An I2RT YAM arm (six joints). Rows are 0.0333 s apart.
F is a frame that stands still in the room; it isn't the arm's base.
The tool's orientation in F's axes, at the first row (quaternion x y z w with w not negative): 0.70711 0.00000 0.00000 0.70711
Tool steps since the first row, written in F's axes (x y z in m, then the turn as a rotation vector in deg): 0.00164 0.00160 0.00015 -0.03 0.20 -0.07; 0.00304 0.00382 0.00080 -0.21 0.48 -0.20; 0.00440 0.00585 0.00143 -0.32 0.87 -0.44; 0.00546 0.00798 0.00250 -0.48 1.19 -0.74; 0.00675 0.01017 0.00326 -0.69 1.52 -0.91
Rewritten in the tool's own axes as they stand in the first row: 0.00164 0.00015 -0.00160 -0.03 -0.07 -0.20; 0.00304 0.00080 -0.00382 -0.21 -0.20 -0.48; 0.00440 0.00143 -0.00585 -0.32 -0.44 -0.87; 0.00546 0.00250 -0.00798 -0.48 -0.74 -1.19; 0.00675 0.00326 -0.01017 -0.69 -0.91 -1.52
